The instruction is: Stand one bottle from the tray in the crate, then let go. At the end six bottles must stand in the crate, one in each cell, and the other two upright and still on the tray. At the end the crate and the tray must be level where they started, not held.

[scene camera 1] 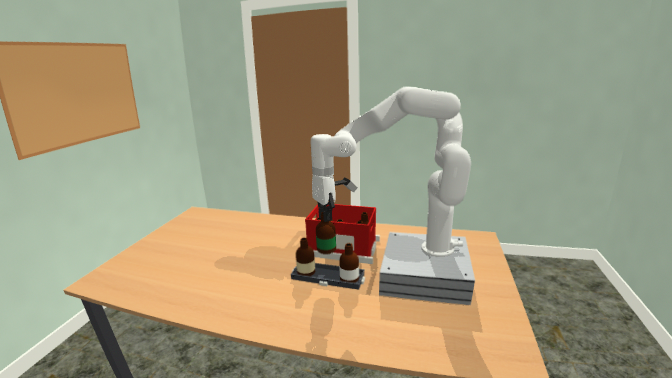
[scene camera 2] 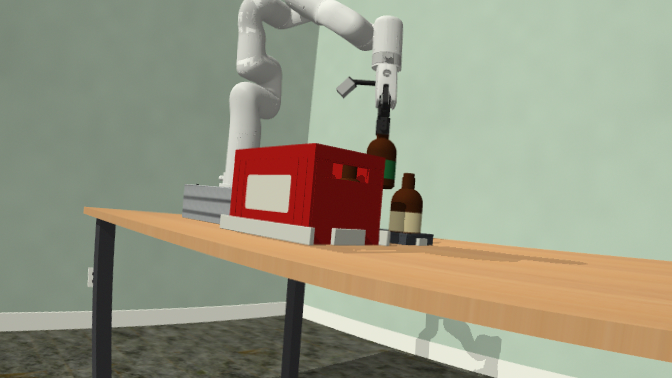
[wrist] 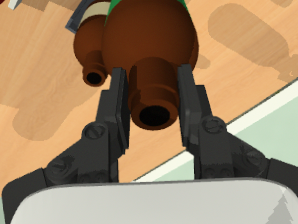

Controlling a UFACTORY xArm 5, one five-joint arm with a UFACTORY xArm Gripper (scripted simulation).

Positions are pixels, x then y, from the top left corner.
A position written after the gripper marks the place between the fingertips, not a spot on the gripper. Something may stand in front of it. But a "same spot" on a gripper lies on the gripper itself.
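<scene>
The gripper appears in scene camera 1 (325, 219). Scene camera 2 shows the gripper as well, and so does the wrist view; on the gripper (scene camera 2: 379, 107) and (wrist: 94, 158) are the same spot.
</scene>
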